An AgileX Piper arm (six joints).
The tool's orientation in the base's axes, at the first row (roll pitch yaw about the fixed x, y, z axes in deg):
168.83, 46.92, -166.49
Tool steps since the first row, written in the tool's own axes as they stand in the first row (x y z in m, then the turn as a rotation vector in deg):
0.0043, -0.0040, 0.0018, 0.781, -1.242, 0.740
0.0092, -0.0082, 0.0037, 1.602, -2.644, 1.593
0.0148, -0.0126, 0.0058, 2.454, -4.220, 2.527
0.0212, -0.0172, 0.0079, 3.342, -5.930, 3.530
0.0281, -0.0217, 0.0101, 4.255, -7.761, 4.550
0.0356, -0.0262, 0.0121, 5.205, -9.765, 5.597
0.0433, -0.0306, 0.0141, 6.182, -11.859, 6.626
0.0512, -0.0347, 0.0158, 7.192, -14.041, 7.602
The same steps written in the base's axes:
-0.0002, -0.0037, -0.0049, 0.419, -1.005, -1.231
-0.0007, -0.0077, -0.0103, 0.944, -2.124, -2.587
-0.0014, -0.0119, -0.0164, 1.564, -3.379, -4.044
-0.0026, -0.0164, -0.0231, 2.255, -4.738, -5.591
-0.0041, -0.0209, -0.0302, 2.985, -6.207, -7.184
-0.0062, -0.0255, -0.0376, 3.771, -7.831, -8.844
-0.0083, -0.0301, -0.0451, 4.561, -9.550, -10.524
-0.0110, -0.0345, -0.0526, 5.326, -11.373, -12.205

